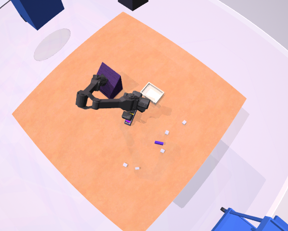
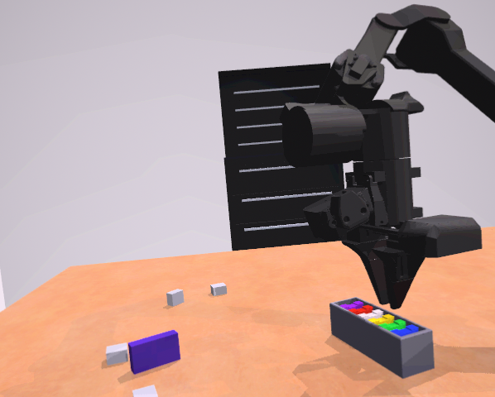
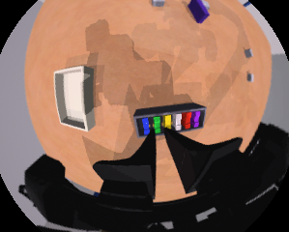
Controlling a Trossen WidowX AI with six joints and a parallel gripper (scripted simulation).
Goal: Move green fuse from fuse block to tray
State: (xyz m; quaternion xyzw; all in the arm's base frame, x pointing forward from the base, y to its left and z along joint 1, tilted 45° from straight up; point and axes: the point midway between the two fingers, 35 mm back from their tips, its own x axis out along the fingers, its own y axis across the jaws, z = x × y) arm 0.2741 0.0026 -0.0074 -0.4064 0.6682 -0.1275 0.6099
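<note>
My gripper tip is 30 mm above the green fuse. Also, from my gripper tip: white tray: 190 mm to the left, 60 mm below, 10 mm behind.
</note>
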